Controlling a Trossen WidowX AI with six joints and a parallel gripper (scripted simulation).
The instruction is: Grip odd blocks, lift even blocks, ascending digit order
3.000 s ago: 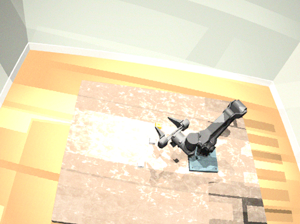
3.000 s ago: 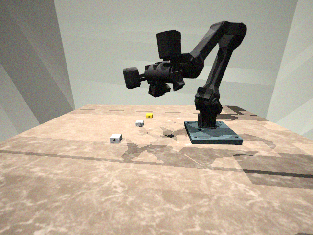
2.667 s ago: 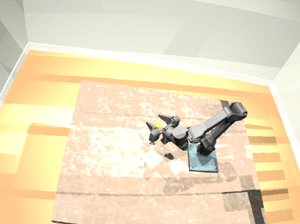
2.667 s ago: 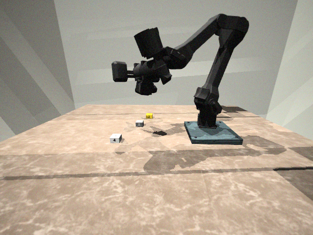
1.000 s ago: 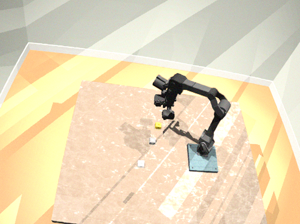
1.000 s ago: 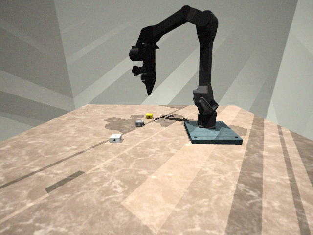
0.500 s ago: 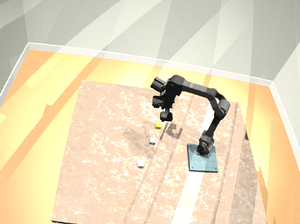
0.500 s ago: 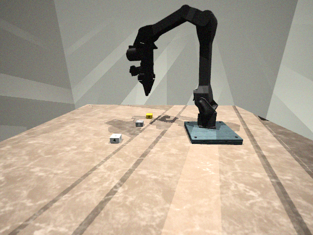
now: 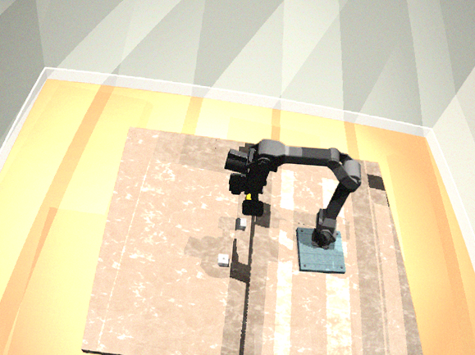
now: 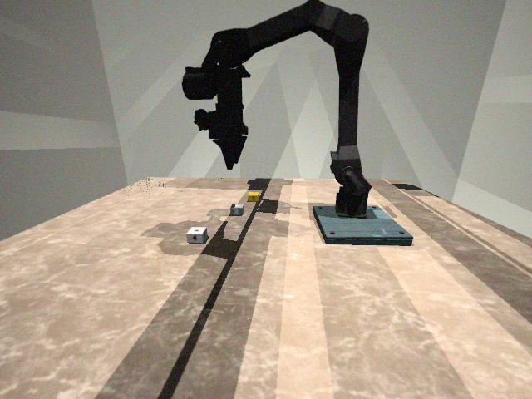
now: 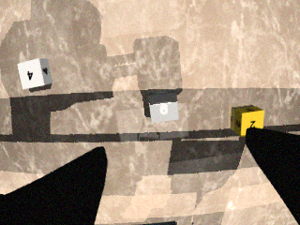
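The yellow block is 12 cm to the right of my gripper tip, 12 cm below it and 2 cm behind it. From my gripper tip the other things lie so: white block printed 4 (16 cm to the left, 12 cm below, 2 cm ahead); then grey block (12 cm below, 1 cm behind).
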